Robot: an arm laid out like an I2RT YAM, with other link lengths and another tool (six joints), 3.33 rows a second.
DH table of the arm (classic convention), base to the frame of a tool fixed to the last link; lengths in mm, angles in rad. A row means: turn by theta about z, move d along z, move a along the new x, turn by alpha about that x. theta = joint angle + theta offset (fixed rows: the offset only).
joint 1: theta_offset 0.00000  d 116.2  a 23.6  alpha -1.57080
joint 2: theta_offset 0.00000  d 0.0  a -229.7  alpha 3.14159
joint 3: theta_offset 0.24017  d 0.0  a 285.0  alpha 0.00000
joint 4: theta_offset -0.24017  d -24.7  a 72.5  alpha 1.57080
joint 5: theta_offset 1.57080  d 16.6  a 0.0  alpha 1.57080
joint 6: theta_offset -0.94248  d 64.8  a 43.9  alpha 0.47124
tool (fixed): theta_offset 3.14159  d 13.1  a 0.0  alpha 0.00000
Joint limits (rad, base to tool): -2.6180..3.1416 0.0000..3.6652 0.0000..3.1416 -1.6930..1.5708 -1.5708..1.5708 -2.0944..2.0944
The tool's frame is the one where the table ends.
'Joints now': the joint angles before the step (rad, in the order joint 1, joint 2, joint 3, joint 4, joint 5, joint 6). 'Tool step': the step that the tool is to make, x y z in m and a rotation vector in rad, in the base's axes. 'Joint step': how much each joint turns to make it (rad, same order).
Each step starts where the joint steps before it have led.
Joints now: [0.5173 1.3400 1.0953 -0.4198 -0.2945 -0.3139]
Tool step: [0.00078 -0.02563 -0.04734 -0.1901 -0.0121 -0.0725]
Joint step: [-0.0465 -0.0167 -0.1324 0.0096 0.1336 -0.1161]
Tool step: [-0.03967 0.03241 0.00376 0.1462 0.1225 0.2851]
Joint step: [0.0700 -0.0392 -0.0144 -0.0682 -0.2843 -0.0230]
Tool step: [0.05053 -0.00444 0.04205 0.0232 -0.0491 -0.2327]
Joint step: [-0.0327 0.1183 0.2137 0.0114 0.1483 0.1443]
